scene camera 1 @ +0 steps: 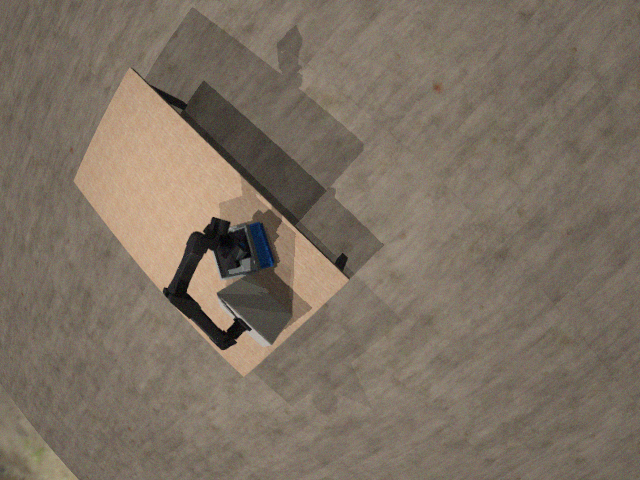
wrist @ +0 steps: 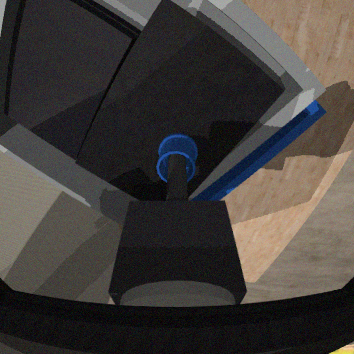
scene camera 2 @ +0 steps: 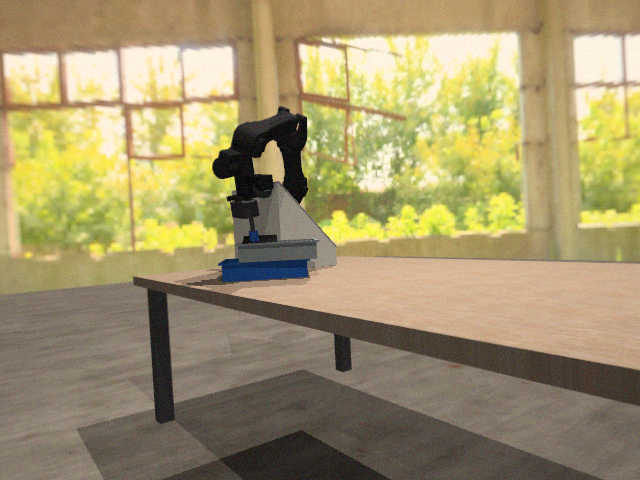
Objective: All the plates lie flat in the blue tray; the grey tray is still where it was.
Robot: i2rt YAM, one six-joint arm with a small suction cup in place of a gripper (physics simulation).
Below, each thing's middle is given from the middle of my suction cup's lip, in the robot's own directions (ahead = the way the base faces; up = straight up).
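Labels:
The blue tray [scene camera 2: 232, 270] is 9 cm below my suction cup, 4 cm to the left of it and 1 cm behind it. As for the grey tray [scene camera 1: 249, 266], my suction cup is 4 cm above it, 1 cm short of it and 7 cm to the right of it.

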